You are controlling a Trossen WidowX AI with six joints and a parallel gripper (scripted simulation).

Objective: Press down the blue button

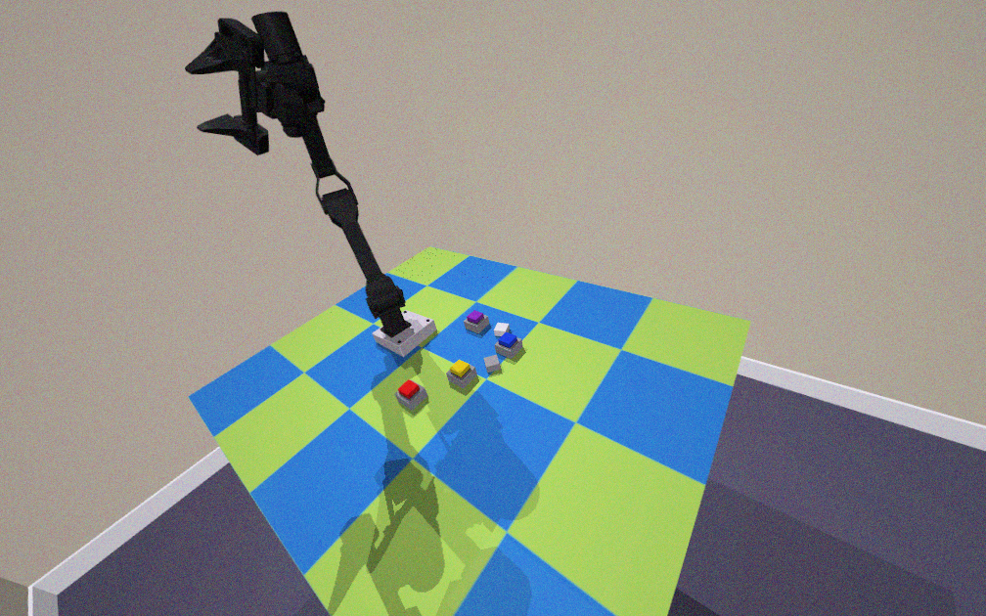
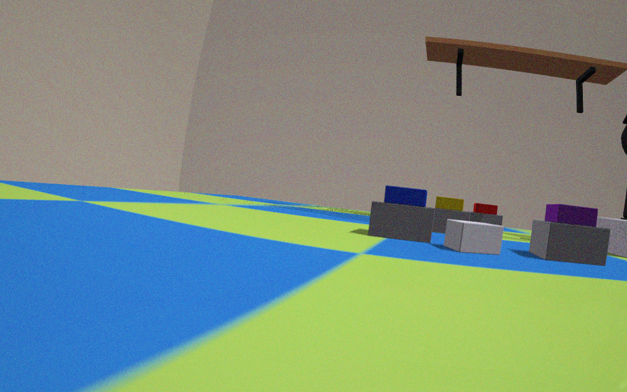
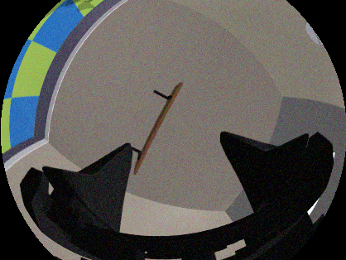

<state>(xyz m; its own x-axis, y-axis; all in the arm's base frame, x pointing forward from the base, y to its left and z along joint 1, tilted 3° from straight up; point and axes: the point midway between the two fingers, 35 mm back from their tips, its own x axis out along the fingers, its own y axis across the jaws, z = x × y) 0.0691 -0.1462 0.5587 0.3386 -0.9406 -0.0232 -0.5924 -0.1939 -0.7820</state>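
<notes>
Now: gripper tip 240 mm short of the blue button, 300 mm to the right of it and 570 mm above it. From my gripper tip the other things lie so: yellow button 210 mm ahead, 170 mm to the left, 570 mm below; then purple button 100 mm ahead, 320 mm to the left, 570 mm below; then red button 160 mm ahead, 60 mm to the left, 570 mm below.
</notes>
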